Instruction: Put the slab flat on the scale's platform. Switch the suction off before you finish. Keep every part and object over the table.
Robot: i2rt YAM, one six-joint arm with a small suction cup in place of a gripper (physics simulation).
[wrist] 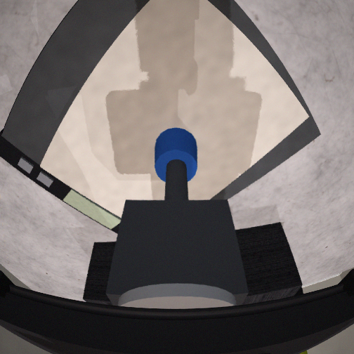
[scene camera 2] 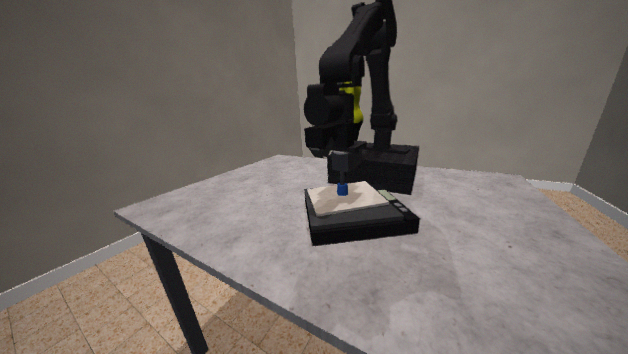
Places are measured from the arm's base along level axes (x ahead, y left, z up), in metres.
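Pixels of known places: hand, its tool point: (scene camera 2: 342, 196); arm's base, origin of its link: (scene camera 2: 381, 149).
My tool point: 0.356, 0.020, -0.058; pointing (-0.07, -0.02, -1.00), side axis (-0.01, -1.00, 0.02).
Ahead of a thing's pixels: the offset from my tool point to its top centre, as dx, dy, dz. Level surfaces: height alone.
The cream slab @(+0.007, +0.009, +0.015) (scene camera 2: 357, 200) (wrist: 220, 100) lies over the platform of the black scale @(-0.001, +0.028, -0.002) (scene camera 2: 365, 232) (wrist: 55, 60), close to level. It sits toward the back left of the platform in the scene view; a bare strip of platform shows in front. Whether its whole underside touches the platform is hard to tell. My gripper, a blue suction cup (scene camera 2: 342, 190) (wrist: 175, 152), is shut on the slab, pressed to its top face. The scale's greenish display @(-0.085, +0.089, -0.007) (scene camera 2: 387, 195) (wrist: 91, 209) and grey buttons show beside the slab, uncovered.
The grey table @(dz -0.047) (scene camera 2: 240, 220) bears the scale. The black arm base (scene camera 2: 385, 167) stands behind the scale, near it. The table's front left edge runs from the far left toward the bottom middle of the scene view.
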